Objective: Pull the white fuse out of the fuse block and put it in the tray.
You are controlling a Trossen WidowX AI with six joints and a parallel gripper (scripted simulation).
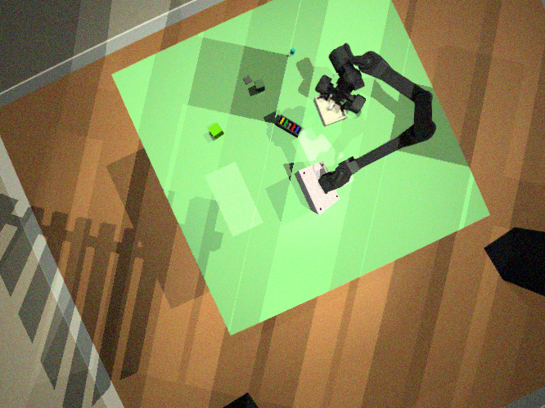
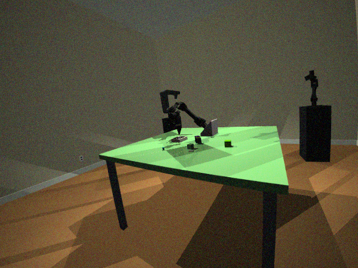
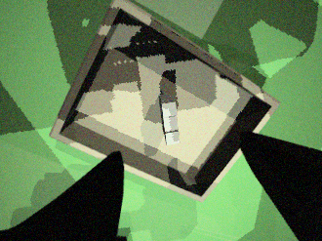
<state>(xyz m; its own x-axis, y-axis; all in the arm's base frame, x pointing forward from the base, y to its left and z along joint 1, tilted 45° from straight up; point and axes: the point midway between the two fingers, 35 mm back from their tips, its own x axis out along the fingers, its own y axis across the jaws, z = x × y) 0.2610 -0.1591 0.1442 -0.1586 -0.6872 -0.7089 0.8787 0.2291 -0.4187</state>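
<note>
Right now the white fuse is 4 cm below my gripper tip. Round my gripper tip: blue fuse: 18 cm to the left, 4 cm below; then tray: 6 cm below; then red fuse: 1 cm ahead, 19 cm to the left, 4 cm below.
</note>
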